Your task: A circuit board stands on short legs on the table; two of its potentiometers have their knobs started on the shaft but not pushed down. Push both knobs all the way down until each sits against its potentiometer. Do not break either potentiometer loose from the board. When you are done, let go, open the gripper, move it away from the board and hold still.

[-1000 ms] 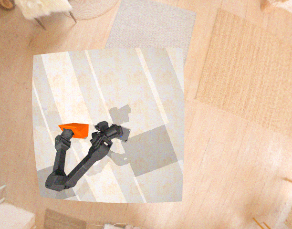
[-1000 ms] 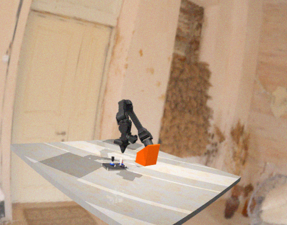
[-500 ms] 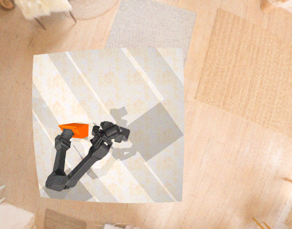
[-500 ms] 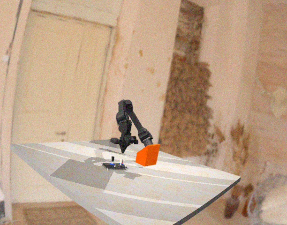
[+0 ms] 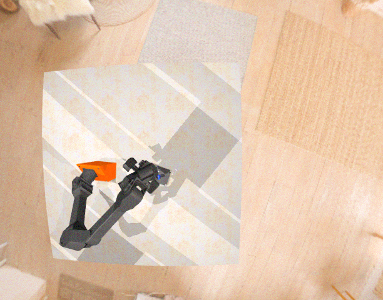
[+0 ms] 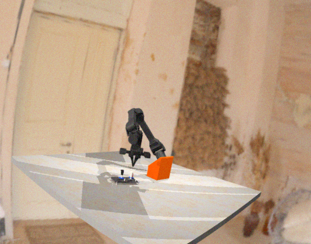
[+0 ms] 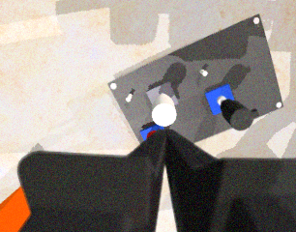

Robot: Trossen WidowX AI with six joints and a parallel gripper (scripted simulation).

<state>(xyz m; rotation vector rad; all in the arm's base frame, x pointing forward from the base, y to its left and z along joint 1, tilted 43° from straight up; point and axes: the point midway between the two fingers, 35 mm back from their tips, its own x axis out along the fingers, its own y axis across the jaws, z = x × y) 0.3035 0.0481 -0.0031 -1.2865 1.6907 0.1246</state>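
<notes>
Now: gripper tip 5 cm above the white knob. From my gripper tip the other things lie so: black knob 5 cm ahead, 4 cm to the right, 5 cm below; blue potentiometer 5 cm ahead, 4 cm to the right, 6 cm below.
</notes>
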